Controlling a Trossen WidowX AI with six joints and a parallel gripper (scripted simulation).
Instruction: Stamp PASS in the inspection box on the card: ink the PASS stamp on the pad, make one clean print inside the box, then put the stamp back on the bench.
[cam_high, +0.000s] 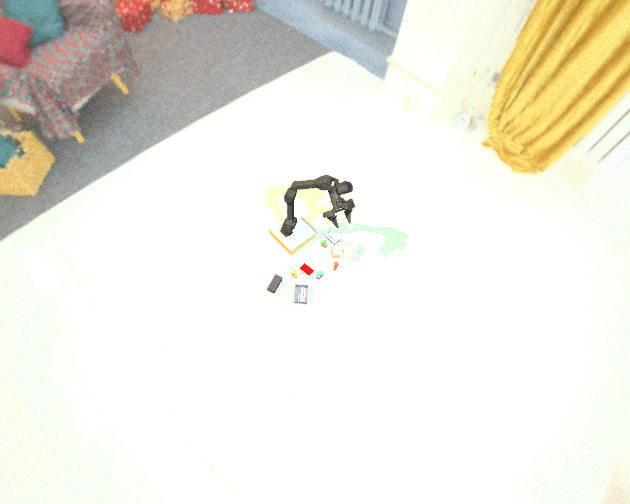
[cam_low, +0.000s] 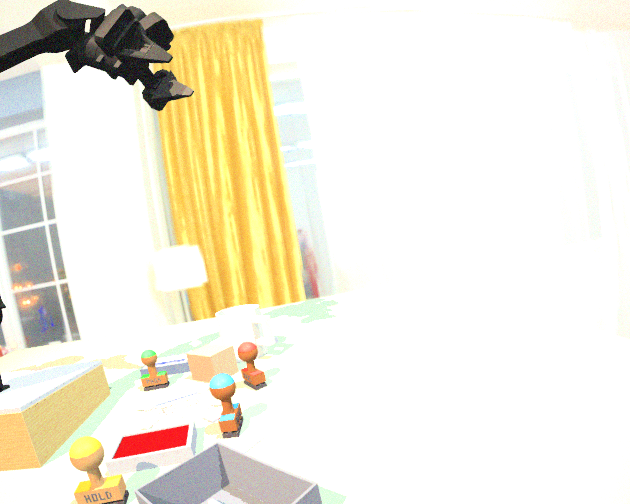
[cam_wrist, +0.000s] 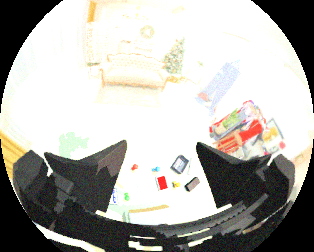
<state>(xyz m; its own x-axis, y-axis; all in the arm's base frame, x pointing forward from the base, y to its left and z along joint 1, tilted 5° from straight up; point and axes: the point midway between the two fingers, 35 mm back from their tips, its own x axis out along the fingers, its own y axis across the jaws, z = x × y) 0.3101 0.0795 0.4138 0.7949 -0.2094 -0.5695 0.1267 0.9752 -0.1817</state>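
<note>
Now: gripper tip 44 cm above the green-topped pass stamp, 14 cm past it and 5 cm to the right of it. The rest, counted from my gripper tip: white mug: 42 cm below, 13 cm to the left, 1 cm ahead; then red-knobbed stamp: 44 cm below, 3 cm ahead, 1 cm to the right; then cardboard box: 43 cm below, 6 cm to the left, 4 cm behind.
</note>
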